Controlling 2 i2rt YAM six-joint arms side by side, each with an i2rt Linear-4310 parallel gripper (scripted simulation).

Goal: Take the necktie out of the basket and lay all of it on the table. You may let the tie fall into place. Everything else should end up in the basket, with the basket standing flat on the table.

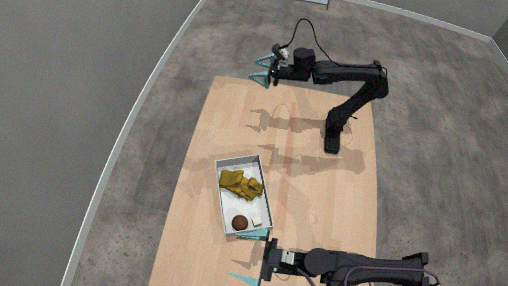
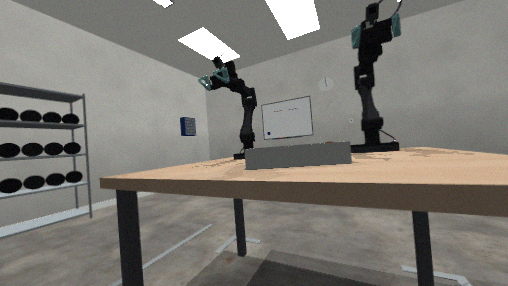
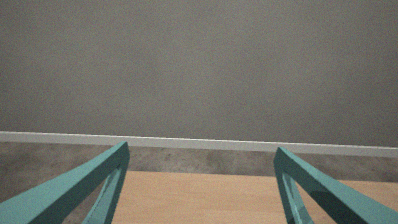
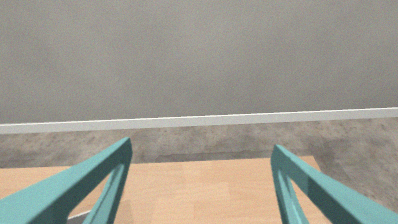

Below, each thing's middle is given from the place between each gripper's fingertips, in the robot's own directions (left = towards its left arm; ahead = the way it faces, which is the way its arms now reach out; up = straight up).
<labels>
My right hand point(image 1: 251, 69) is 370 mm above the grey-white basket point(image 1: 231, 206), 350 mm to the right of it and 10 mm short of it.
My left hand point(image 2: 378, 20) is 410 mm above the grey-white basket, 290 mm to the left of it and 20 mm short of it.
</labels>
